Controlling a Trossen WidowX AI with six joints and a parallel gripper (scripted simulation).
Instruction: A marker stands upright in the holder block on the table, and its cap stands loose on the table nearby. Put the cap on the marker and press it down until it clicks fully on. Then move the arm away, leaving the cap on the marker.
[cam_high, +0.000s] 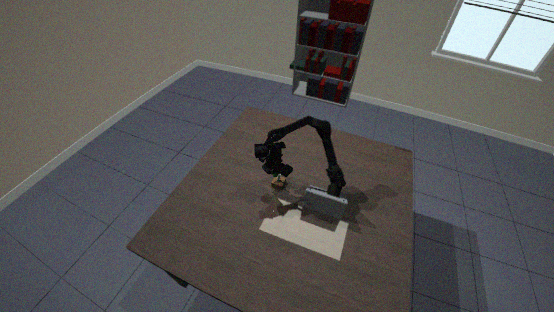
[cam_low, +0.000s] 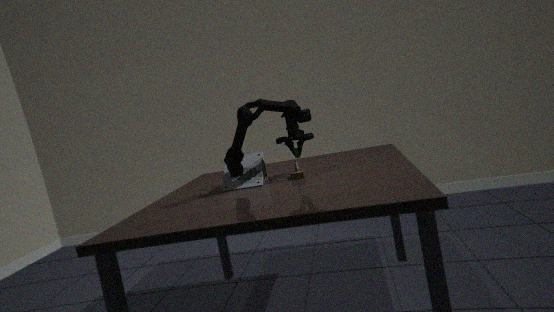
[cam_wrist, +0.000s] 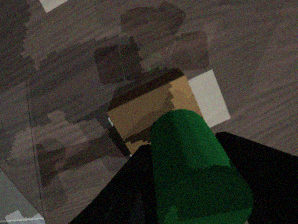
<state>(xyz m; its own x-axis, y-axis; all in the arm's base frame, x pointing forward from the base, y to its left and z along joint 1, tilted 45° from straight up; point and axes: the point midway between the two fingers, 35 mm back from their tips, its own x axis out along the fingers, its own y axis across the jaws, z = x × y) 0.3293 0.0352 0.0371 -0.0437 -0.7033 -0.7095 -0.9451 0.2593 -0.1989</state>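
Right now my gripper tip is 4 cm above the marker, 2 cm to the left of it and 1 cm past it. From my gripper tip the other things lie so: green cap (1 cm above); holder block (10 cm below, 2 cm to the right, 1 cm behind).
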